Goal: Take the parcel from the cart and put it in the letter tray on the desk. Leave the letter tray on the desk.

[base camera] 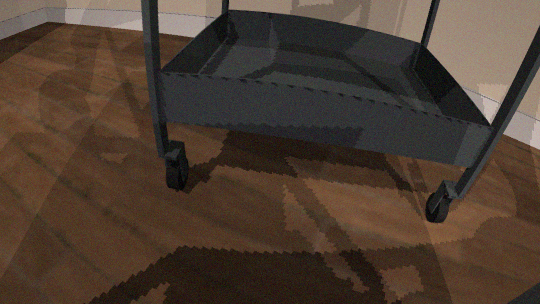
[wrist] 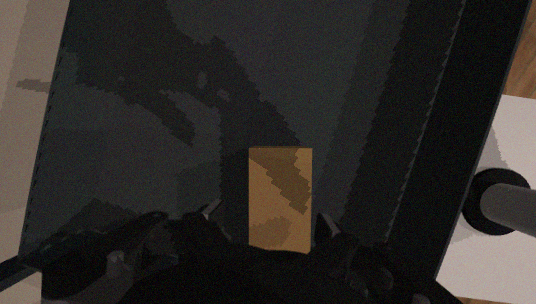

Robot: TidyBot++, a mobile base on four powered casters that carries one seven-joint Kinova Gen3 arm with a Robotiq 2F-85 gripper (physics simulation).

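Seen in the pictures: gripper, fingertip midpoint: [wrist: 269,218]; arm's base, link origin: [wrist: 499,202].
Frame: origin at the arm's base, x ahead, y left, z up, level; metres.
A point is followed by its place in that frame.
Observation:
The parcel [wrist: 280,200] {x 0.527, y -0.023, z 0.318 m} is a tan-brown box lying in the dark grey top tray of the cart [wrist: 457,95] {x 0.381, y -0.135, z 0.295 m} in the wrist view. The cart's lower tray [base camera: 300,110] {x 0.389, y -0.058, z -0.226 m} and legs show in the base camera view. My gripper [wrist: 269,218] {x 0.534, y -0.012, z 0.334 m} is open, with its fingertips on either side of the parcel in the wrist view. The right fingertip appears closer to the parcel's side than the left one. The gripper's dark body hides the parcel's near end. The height of the fingertips over the tray is hard to tell. The desk and letter tray do not show.
The cart's right wall rises beside the parcel in the wrist view. Beyond it is a white surface [wrist: 515,135] with a black disc [wrist: 472,200] and a grey cylinder. The cart's casters [base camera: 176,170] {x 0.412, y 0.098, z -0.351 m} [base camera: 437,206] {x 0.359, y -0.304, z -0.357 m} stand on the wooden floor, with a wall [base camera: 480,65] {x 0.745, y -0.623, z -0.230 m} behind.

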